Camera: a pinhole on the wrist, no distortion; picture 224 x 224 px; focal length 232.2 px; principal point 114.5 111.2 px. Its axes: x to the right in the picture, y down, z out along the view. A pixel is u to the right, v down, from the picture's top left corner.
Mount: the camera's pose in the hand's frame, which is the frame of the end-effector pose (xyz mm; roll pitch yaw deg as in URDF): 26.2 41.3 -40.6 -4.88 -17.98 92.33
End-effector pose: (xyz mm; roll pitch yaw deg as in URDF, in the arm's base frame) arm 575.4 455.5 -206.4 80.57 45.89 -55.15
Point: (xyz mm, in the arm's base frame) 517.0 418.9 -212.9
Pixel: 72 142
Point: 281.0 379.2 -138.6
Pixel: 110 194
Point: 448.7 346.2 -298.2
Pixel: 56 42
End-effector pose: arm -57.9 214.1 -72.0 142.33 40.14 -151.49
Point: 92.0 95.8 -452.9
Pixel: outside the picture
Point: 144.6 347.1 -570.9
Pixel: 34 51
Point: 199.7 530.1 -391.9
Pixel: 98 139
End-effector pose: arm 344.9 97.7 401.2 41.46 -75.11 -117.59
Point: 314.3 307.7 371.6
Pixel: 162 186
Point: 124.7 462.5 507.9
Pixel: 112 85
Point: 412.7 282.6 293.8
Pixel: outside the picture
